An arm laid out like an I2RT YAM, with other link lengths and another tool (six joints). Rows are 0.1 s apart.
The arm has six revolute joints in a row. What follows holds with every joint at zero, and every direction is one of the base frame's. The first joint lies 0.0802 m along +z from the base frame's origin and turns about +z. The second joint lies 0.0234 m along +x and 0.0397 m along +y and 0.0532 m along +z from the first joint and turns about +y. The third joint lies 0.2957 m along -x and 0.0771 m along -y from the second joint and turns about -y. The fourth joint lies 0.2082 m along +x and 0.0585 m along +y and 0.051 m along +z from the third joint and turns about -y. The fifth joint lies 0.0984 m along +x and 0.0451 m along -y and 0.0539 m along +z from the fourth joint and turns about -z. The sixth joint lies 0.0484 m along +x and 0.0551 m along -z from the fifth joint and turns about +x. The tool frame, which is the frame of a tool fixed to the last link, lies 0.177 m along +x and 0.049 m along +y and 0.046 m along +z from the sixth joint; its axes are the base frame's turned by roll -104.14, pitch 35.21 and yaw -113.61 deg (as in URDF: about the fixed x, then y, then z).
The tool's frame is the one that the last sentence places.
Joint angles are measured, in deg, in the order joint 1, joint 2, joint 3, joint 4, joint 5, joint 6. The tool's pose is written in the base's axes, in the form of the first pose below.
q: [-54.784 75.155 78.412 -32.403 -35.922 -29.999]
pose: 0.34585 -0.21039 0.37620 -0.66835 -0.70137 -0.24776 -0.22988 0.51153 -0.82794
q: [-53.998 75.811 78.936 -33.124 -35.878 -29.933]
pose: 0.34977 -0.20731 0.37332 -0.66166 -0.70653 -0.25105 -0.24355 0.51918 -0.81923
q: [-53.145 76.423 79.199 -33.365 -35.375 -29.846]
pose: 0.35404 -0.20587 0.36985 -0.65927 -0.70919 -0.24983 -0.25466 0.52323 -0.81326
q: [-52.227 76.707 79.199 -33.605 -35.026 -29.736]
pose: 0.35763 -0.20210 0.36671 -0.65407 -0.71398 -0.24986 -0.26608 0.52636 -0.80756
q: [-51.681 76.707 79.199 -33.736 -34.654 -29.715]
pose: 0.35926 -0.19988 0.36561 -0.65233 -0.71646 -0.24729 -0.27130 0.52538 -0.80646
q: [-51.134 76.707 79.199 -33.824 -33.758 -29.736]
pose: 0.36073 -0.19964 0.36379 -0.65674 -0.71508 -0.23947 -0.27534 0.52300 -0.80664
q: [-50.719 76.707 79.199 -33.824 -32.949 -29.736]
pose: 0.36186 -0.20005 0.36248 -0.66153 -0.71300 -0.23240 -0.27742 0.52059 -0.80748
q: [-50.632 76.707 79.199 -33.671 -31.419 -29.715]
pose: 0.36169 -0.20550 0.36067 -0.67873 -0.70099 -0.21897 -0.27351 0.51799 -0.81048
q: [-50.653 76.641 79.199 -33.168 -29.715 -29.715]
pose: 0.36119 -0.21265 0.36050 -0.69785 -0.68683 -0.20313 -0.26468 0.51082 -0.81793
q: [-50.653 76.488 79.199 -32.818 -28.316 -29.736]
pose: 0.36037 -0.21801 0.36085 -0.71289 -0.67502 -0.19008 -0.25742 0.50402 -0.82444
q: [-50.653 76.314 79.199 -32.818 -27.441 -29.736]
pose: 0.35931 -0.22078 0.36074 -0.72251 -0.66687 -0.18240 -0.25406 0.50147 -0.82703
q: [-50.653 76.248 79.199 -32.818 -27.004 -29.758]
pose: 0.35880 -0.22221 0.36054 -0.72721 -0.66285 -0.17830 -0.25276 0.50010 -0.82826
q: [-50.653 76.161 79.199 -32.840 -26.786 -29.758]
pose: 0.35839 -0.22273 0.36072 -0.72953 -0.66082 -0.17639 -0.25173 0.49921 -0.82911
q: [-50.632 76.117 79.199 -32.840 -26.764 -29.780]
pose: 0.35834 -0.22253 0.36096 -0.72935 -0.66115 -0.17586 -0.25165 0.49830 -0.82968
